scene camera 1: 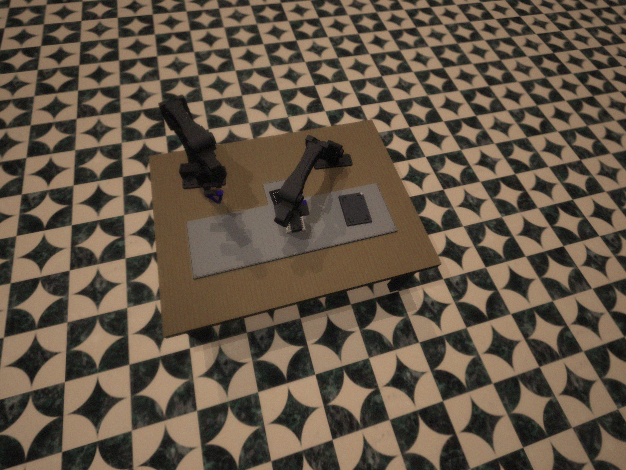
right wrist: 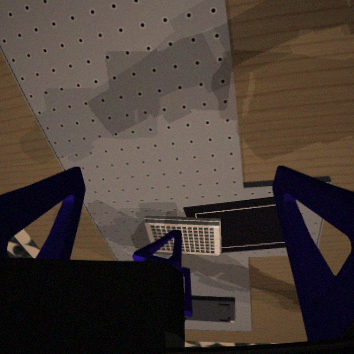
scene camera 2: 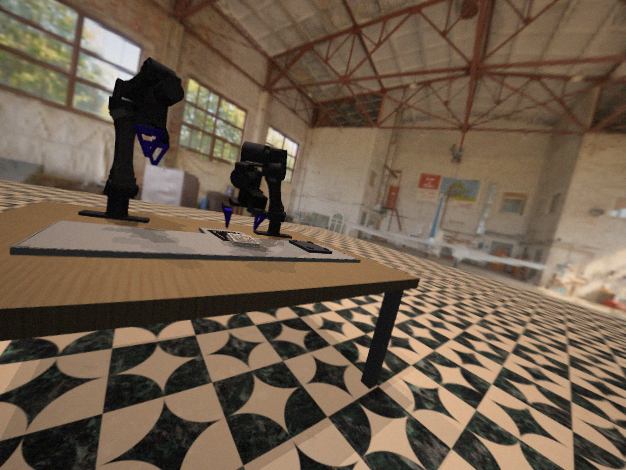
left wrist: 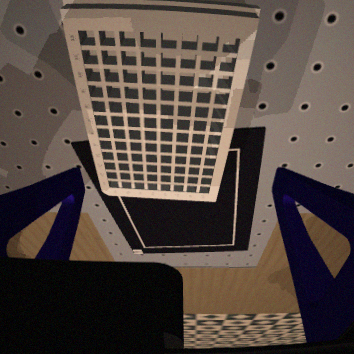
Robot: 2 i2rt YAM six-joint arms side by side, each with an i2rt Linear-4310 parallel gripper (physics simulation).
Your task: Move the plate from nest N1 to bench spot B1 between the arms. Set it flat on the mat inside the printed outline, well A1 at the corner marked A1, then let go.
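Pixels of known places: left gripper, fingertip midpoint: (right wrist: 181,250) (scene camera 2: 240,228) (left wrist: 177,177); right gripper, fingertip midpoint: (scene camera 1: 219,193) (right wrist: 178,176) (scene camera 2: 151,161); left arm's base, link origin: (scene camera 1: 332,162) (scene camera 2: 272,235); right arm's base, link origin: (scene camera 2: 116,217).
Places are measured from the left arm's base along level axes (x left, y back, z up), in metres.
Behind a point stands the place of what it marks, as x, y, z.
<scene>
The white well plate (scene camera 2: 243,239) {-0.250, -0.328, 0.027} (left wrist: 160,120) {-0.250, -0.323, 0.027} (right wrist: 212,242) {-0.242, -0.267, 0.027} lies partly over the black mat (left wrist: 190,225) {-0.278, -0.194, 0.015} (right wrist: 250,230) {-0.261, -0.203, 0.015} and partly beyond its edge, askew to and across the printed outline (left wrist: 236,200) {-0.312, -0.237, 0.015}. Whether it is fully flat is unclear. A small pale mark (left wrist: 137,251) {-0.224, -0.130, 0.015} sits at a near mat corner; its lettering is unreadable. My left gripper (scene camera 2: 242,227) {-0.262, -0.315, 0.060} (left wrist: 177,177) {-0.262, -0.315, 0.060} is open above the plate, with nothing between its fingers. My right gripper (scene camera 1: 214,196) {-0.541, -0.268, 0.217} (scene camera 2: 154,161) {-0.541, -0.268, 0.217} (right wrist: 178,176) {-0.541, -0.268, 0.217} is open and empty, high up near its own base. Nest N1 appears to be the dark block (scene camera 1: 355,208) {0.046, -0.302, 0.025} (scene camera 2: 309,246) {0.033, -0.314, 0.023}.
A grey perforated board (scene camera 1: 222,252) {-0.577, -0.430, 0.013} (scene camera 2: 126,245) {-0.551, -0.464, 0.013} lies on the wooden table (scene camera 1: 202,303) {-0.670, -0.636, 0.000} (scene camera 2: 202,285) {-0.410, -0.658, 0.000} under the mat and the dark block. The left arm (scene camera 1: 303,172) {-0.218, -0.311, 0.354} reaches over the plate and hides much of it in scene camera 1.
</scene>
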